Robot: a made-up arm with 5 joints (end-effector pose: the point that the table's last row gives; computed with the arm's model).
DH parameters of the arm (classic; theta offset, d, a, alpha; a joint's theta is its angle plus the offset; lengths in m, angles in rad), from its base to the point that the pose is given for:
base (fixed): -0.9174 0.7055 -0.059 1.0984
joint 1: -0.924 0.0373 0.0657 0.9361
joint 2: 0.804 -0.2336 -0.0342 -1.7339
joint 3: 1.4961 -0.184 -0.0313 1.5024
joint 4: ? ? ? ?
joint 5: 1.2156 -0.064 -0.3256 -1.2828
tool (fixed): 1.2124 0.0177 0 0
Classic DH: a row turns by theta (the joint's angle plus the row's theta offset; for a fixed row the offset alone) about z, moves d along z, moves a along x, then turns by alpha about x.
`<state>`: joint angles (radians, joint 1 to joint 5).
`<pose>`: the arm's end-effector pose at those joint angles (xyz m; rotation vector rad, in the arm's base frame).
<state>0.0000 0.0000 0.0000 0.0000 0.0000</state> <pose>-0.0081 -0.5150 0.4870 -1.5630 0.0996 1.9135</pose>
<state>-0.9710 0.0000 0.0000 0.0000 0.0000</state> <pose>-0.3858 -0.1968 0.2785 -0.5194 0.0050 1.6931</pose>
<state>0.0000 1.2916 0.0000 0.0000 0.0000</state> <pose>-0.0988 -0.3442 1.0959 1.9942 -1.6517 -1.7010</pose>
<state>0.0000 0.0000 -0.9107 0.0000 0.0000</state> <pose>-0.3457 -0.1705 0.4870 -1.1964 0.6835 1.1794</pose>
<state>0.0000 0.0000 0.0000 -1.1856 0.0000</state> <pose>-0.0285 -0.5036 0.6129 -0.1732 0.4797 2.4322</pose>
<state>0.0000 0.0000 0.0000 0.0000 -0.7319</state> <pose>-0.1524 -0.3317 0.4870 -1.2777 0.5854 1.3275</pose>
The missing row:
joint 4: 0 0.2376 0.0463 -1.5024
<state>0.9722 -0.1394 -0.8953 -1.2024 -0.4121</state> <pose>-0.2042 -0.1904 0.7213 -0.7797 0.8135 1.4871</pose>
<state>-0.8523 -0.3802 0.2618 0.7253 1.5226</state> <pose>0.2317 -0.2780 0.2196 -2.3095 -1.4218 1.4637</pose>
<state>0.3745 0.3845 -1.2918 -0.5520 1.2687</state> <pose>-0.1579 -0.4260 0.5305 -1.7550 0.1031 1.8541</pose>
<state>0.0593 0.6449 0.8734 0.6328 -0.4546</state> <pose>0.3319 -0.5625 0.7240 -2.3520 -0.1668 1.9961</pose>
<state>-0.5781 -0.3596 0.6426 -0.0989 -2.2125</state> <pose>-0.0337 0.1097 0.5087 -0.0044 1.0190 0.8554</pose>
